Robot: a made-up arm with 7 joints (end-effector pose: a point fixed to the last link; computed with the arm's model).
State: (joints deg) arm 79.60 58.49 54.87 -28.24 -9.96 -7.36 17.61
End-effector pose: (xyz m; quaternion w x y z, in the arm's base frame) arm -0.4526 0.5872 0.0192 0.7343 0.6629 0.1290 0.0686
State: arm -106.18 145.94 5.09 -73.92 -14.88 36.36 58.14
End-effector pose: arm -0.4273 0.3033 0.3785 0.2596 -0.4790 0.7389 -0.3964
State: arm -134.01 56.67 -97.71 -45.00 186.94 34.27 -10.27
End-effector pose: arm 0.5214 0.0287 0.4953 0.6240 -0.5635 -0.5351 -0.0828
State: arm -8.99 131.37 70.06 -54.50 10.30 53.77 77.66
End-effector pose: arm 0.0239 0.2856 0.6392 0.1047 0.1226 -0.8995 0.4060
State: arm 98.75 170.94 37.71 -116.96 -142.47 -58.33 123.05
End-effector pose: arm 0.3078 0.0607 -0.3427 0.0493 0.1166 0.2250 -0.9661
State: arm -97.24 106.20 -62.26 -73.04 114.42 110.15 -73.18
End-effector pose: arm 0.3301 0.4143 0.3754 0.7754 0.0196 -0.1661 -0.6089
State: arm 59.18 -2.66 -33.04 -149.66 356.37 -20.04 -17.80
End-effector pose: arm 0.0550 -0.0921 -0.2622 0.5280 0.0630 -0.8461 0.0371
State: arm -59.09 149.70 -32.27 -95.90 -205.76 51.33 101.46
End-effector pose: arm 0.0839 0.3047 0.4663 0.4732 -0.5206 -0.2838 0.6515
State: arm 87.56 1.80 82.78 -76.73 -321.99 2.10 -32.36
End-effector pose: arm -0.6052 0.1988 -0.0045 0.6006 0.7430 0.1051 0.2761
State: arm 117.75 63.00 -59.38 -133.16 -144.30 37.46 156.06
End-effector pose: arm -0.3717 -0.0684 -0.0147 0.9398 -0.2269 -0.1456 0.2101
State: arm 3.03 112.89 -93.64 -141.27 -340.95 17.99 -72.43
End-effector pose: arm -0.0334 0.2595 -0.2048 0.3243 -0.1274 -0.0636 -0.9352
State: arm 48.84 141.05 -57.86 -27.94 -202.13 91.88 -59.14
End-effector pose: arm 0.2475 0.6177 0.3281 0.8966 0.2356 0.3304 0.1774
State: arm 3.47 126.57 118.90 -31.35 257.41 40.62 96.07
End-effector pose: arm -0.0687 0.4743 0.5622 0.1927 -0.5882 0.6371 -0.4593
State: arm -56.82 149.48 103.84 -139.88 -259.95 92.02 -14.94
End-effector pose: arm -0.3135 -0.0936 0.0936 0.0073 -0.7604 0.5426 0.3567
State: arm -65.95 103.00 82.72 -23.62 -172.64 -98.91 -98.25
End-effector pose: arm -0.0408 0.6849 0.2900 0.1389 -0.5205 -0.2515 0.8040
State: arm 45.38 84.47 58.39 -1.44 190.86 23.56 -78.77
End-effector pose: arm -0.2171 0.7112 0.0214 0.3094 0.3249 -0.7072 0.5465
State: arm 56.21 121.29 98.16 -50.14 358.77 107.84 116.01
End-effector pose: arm 0.3107 0.4619 0.4405 0.0887 -0.2858 0.5561 -0.7754
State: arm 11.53 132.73 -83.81 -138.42 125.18 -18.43 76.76
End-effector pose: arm -0.0103 0.3316 -0.1070 0.5556 -0.0403 -0.0768 0.8269
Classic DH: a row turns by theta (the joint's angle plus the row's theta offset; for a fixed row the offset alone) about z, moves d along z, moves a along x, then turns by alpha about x. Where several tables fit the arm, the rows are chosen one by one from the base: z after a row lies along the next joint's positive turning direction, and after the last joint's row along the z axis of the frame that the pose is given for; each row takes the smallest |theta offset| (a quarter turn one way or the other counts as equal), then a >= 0, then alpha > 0; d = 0 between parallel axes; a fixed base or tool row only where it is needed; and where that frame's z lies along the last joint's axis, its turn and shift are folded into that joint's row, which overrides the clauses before.
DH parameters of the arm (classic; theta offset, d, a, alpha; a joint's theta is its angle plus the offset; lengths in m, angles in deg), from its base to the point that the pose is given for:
base (fixed): 0 0 0 -70
joint 1: 90 0 0 90
joint 2: 70 0 0 -90
joint 3: -90 -0.4005 0.045 -90
joint 4: 0 0 -0.0415 90
joint 5: 0 -0.3424 0 -90
joint 6: 0 0 0 90
joint 7: 0 0 0 0

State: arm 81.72 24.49 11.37 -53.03 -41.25 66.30 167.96
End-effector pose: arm -0.5850 0.2299 -0.3165 0.2054 0.7795 -0.2191 0.5496
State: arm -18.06 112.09 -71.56 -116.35 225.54 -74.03 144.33
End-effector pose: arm 0.2169 0.3787 -0.1681 0.6910 0.2447 0.3705 -0.5705
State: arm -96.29 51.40 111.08 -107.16 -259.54 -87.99 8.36
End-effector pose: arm 0.1171 0.4969 0.0466 0.9297 0.1445 -0.1596 -0.2988
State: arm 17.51 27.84 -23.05 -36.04 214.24 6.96 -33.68
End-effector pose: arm -0.0258 0.2630 -0.6841 0.2282 -0.1621 -0.1585 0.9468
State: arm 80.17 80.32 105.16 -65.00 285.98 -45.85 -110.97
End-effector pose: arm -0.0203 0.5981 0.3093 0.3635 -0.2500 -0.6023 0.6653
